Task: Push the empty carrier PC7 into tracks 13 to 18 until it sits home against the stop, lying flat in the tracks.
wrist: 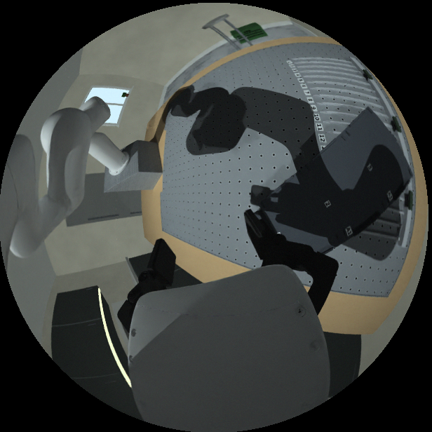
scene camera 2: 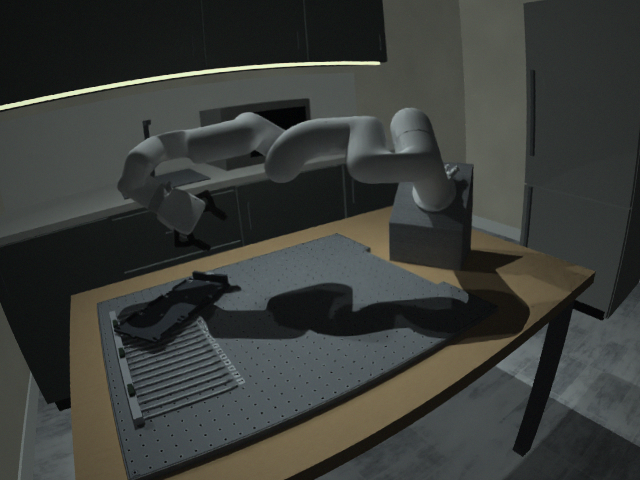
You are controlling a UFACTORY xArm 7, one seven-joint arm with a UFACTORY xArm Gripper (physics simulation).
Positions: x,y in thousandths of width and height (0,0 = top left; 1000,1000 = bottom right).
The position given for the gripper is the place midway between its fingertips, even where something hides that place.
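Observation:
There's the gripper (wrist: 476,545), and there's a dark carrier PC7 (scene camera 2: 259,655). The wrist view has the dark carrier PC7 (wrist: 802,432) as well.

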